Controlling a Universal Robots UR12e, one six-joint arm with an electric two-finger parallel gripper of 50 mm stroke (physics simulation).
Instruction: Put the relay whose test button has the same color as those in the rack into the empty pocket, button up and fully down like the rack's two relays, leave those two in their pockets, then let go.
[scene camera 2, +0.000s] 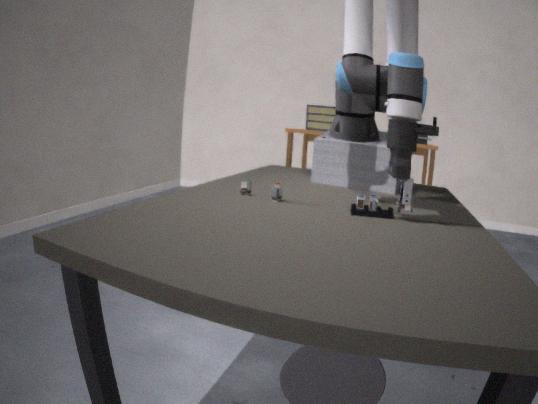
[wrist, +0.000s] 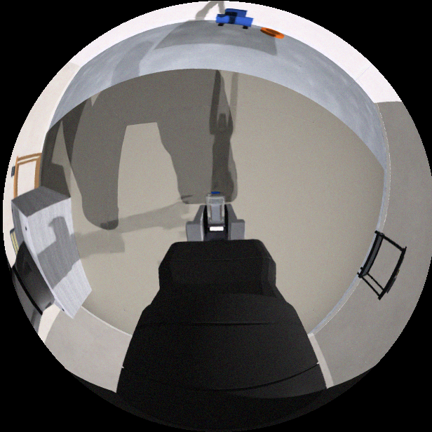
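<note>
The black rack stands on the table in the scene view. Two relays with blue buttons stand upright in its left and middle pockets; the right pocket looks empty. My gripper is low over the table, just right of the rack and apart from it. It is shut on a pale, clear-cased relay whose blue button shows at the far end, beyond the fingers, in the wrist view. Its exact tilt and height are hard to tell. The rack does not show in the wrist view.
A relay with a red button and a relay with a green button stand on the table well left of the rack. The robot's grey pedestal stands behind. A black-framed object is off the table's edge.
</note>
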